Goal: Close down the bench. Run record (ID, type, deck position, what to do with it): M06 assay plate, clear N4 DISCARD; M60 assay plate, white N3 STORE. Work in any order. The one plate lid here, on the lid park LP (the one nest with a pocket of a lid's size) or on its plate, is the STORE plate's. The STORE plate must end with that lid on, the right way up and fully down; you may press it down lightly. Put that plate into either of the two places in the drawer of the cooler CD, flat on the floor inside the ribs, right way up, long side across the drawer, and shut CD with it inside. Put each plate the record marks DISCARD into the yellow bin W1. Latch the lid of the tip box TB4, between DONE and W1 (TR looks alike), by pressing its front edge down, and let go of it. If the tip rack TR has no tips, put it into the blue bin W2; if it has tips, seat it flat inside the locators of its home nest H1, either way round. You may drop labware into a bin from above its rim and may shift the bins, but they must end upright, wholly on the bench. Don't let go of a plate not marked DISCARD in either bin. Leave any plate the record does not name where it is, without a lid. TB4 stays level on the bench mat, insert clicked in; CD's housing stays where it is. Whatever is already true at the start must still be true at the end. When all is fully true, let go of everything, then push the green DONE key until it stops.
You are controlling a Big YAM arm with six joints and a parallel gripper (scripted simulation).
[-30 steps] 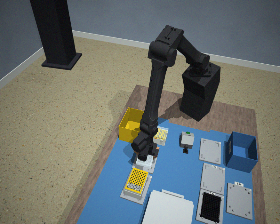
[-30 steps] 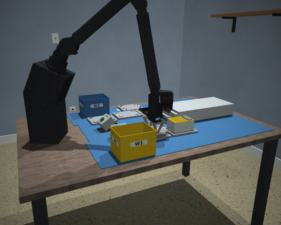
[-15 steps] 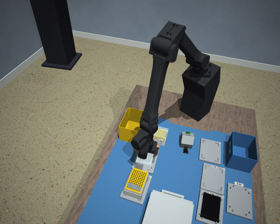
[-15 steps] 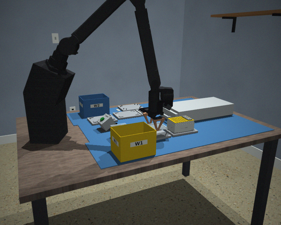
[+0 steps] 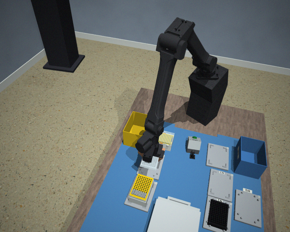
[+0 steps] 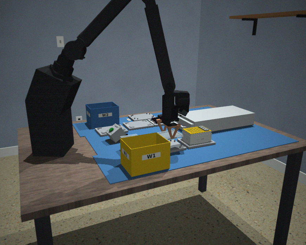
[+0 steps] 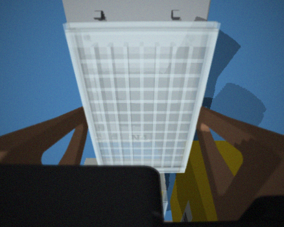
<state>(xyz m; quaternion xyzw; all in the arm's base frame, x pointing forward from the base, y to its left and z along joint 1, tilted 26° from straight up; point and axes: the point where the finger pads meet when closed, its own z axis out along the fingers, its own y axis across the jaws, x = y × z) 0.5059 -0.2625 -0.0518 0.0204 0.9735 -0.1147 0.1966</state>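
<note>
The nest N4 lies 7 cm below my hand. Round my hand: nest N2: 17 cm ahead, 2 cm to the right, 7 cm below; then clear assay plate M06: right at my hand; then tip rack TR: 16 cm ahead, 2 cm to the right, 2 cm below.
</note>
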